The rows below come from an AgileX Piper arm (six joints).
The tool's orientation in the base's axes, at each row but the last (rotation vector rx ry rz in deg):
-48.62 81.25 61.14
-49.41 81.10 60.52
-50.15 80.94 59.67
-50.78 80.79 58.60
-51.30 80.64 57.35
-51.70 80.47 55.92
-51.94 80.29 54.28
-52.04 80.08 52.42
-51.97 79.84 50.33
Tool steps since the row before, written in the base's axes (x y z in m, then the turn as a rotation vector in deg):
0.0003 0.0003 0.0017 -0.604 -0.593 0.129
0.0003 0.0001 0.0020 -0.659 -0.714 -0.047
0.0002 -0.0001 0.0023 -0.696 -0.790 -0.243
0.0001 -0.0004 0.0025 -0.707 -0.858 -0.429
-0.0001 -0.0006 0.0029 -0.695 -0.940 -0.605
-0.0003 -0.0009 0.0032 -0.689 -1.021 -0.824
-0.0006 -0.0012 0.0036 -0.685 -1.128 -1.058
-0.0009 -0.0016 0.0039 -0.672 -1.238 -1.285
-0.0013 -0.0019 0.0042 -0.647 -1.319 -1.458
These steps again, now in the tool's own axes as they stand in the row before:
-0.0017 0.0001 0.0004 -0.091 0.383 -0.760
-0.0020 0.0000 0.0002 0.082 0.371 -0.895
-0.0023 0.0000 0.0000 0.278 0.357 -0.981
-0.0025 0.0000 -0.0003 0.461 0.326 -1.049
-0.0029 0.0001 -0.0006 0.634 0.272 -1.121
-0.0032 0.0001 -0.0010 0.851 0.224 -1.192
-0.0036 0.0002 -0.0014 1.084 0.171 -1.287
-0.0039 0.0003 -0.0019 1.312 0.113 -1.379
-0.0042 0.0004 -0.0024 1.487 0.058 -1.439

